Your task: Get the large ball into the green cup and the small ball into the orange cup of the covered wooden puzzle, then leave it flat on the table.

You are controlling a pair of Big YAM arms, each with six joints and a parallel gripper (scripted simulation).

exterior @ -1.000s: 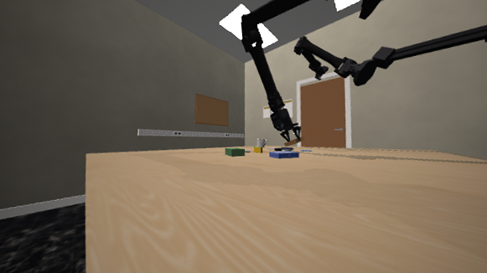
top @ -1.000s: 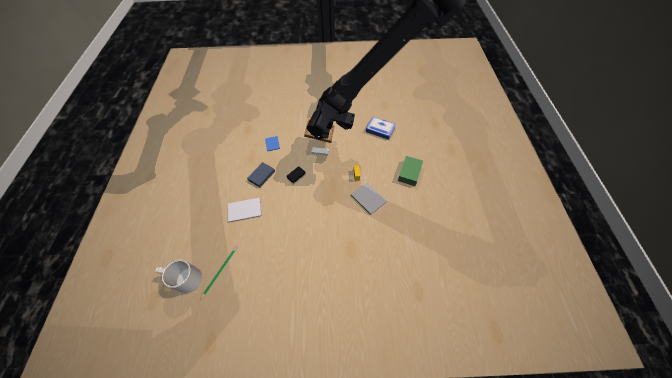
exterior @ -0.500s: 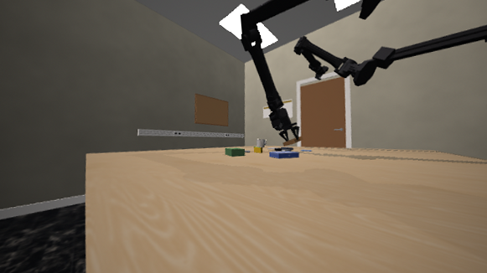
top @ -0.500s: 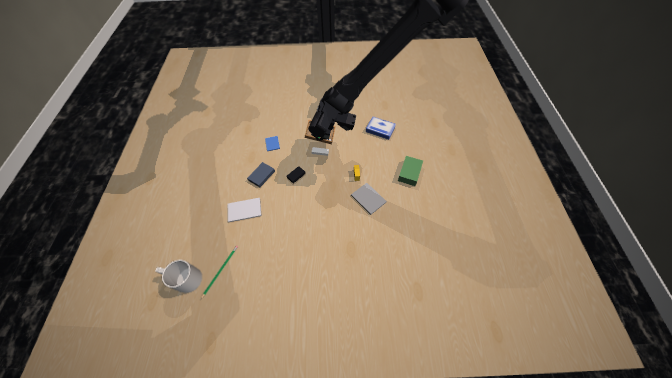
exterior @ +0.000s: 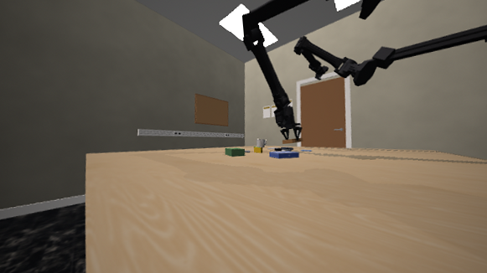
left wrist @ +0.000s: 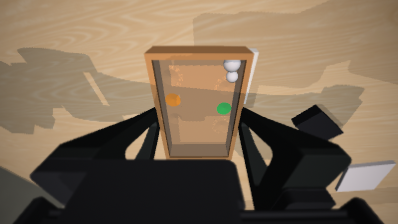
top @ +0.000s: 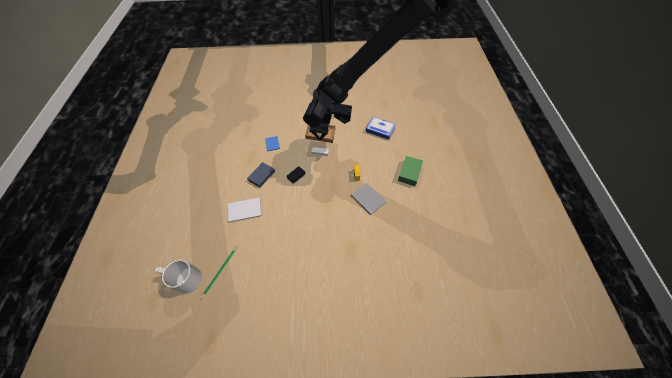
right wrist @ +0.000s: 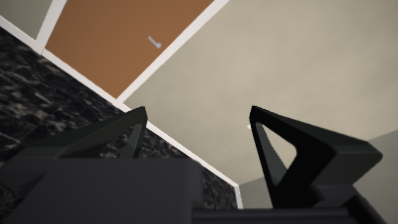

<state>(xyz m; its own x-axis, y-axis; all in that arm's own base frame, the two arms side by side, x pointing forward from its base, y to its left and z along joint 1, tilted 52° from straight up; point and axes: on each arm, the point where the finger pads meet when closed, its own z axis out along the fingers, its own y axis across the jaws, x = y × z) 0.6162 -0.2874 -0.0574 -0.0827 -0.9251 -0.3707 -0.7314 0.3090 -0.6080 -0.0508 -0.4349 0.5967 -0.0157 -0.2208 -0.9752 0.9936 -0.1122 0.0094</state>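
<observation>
Now: the white block 40 mm ahead of my left hand, 10 mm to the right of it and 80 mm below it. Round my left hand: covered wooden puzzle: 10 mm below; then black block: 140 mm ahead, 120 mm to the right, 70 mm below; then yellow block: 170 mm ahead, 110 mm to the left, 70 mm below.
</observation>
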